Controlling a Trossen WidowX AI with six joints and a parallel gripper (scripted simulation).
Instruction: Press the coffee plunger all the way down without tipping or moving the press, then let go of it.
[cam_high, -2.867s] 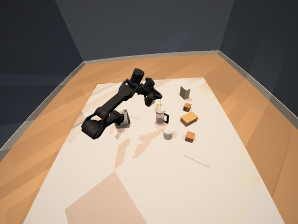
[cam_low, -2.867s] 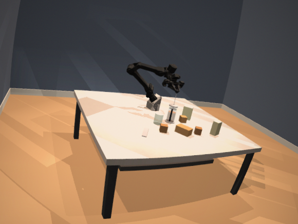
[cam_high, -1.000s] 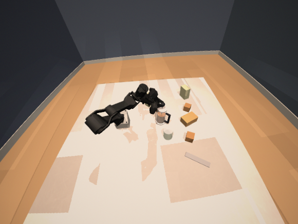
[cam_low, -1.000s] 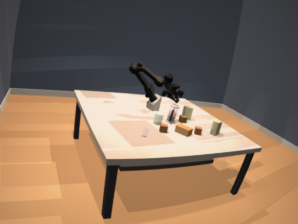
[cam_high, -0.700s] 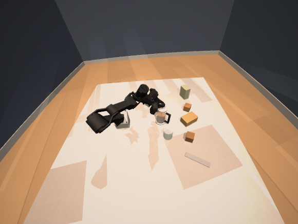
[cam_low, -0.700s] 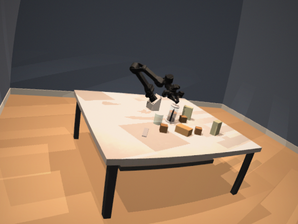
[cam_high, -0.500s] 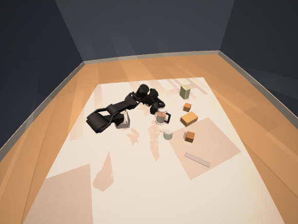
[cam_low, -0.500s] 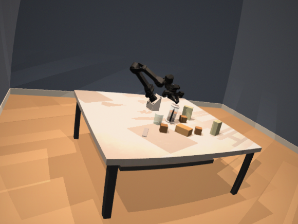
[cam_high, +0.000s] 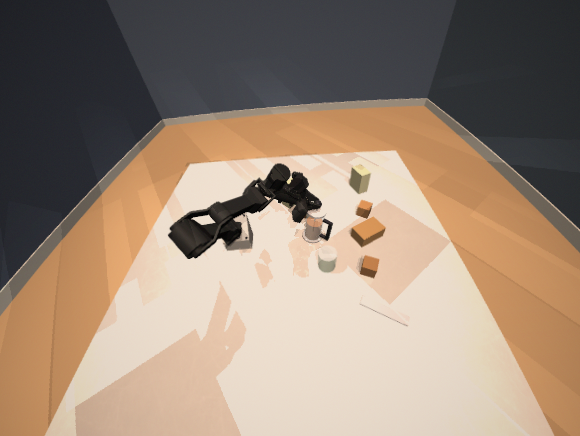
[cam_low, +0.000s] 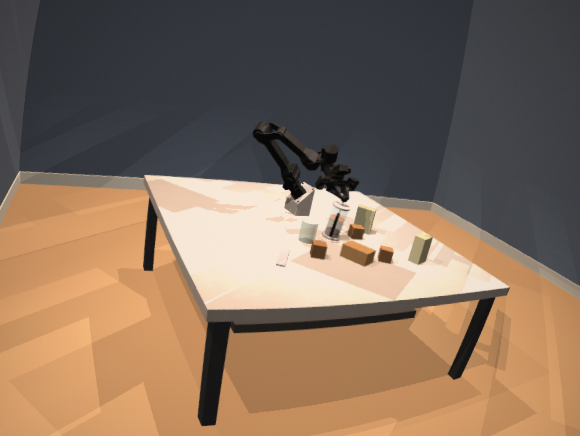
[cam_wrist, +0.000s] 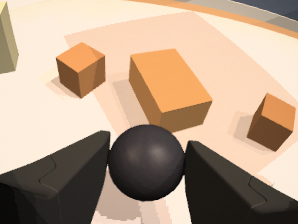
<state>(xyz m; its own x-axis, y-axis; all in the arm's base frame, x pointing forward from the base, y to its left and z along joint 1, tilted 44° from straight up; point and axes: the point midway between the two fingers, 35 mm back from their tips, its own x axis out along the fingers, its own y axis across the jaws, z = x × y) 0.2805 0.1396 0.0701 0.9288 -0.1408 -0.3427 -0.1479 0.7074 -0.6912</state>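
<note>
Now: gripper tip 1 cm to the left of the glass coffee press and 9 cm above it.
</note>
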